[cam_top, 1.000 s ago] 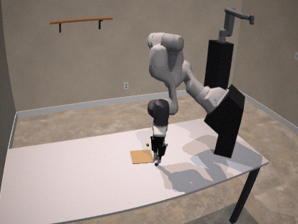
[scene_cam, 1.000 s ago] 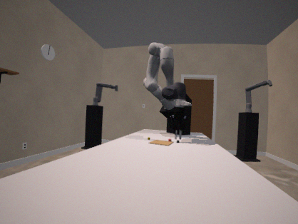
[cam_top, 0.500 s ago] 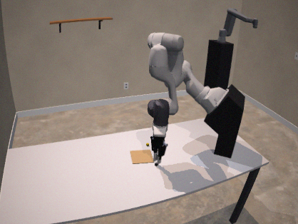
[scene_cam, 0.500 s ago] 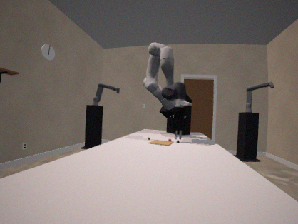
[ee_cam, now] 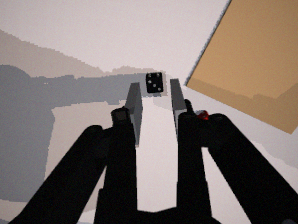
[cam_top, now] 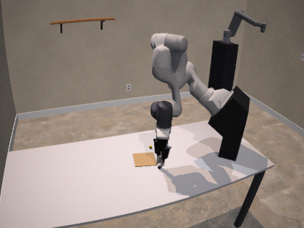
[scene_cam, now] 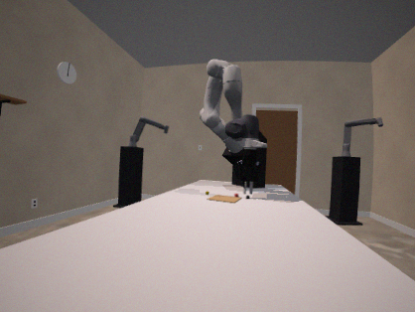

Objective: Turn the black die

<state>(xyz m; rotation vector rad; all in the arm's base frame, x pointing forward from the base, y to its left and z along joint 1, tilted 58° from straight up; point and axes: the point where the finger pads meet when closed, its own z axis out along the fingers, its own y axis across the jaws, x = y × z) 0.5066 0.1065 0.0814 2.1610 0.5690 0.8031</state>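
Right now my hand is 1 cm short of the black die and 5 cm above it. Round my hand: yellow die: 5 cm behind, 22 cm to the right, 5 cm below; then tan mat: 5 cm ahead, 12 cm to the right, 6 cm below; then red die: 3 cm behind, 6 cm to the right, 5 cm below.
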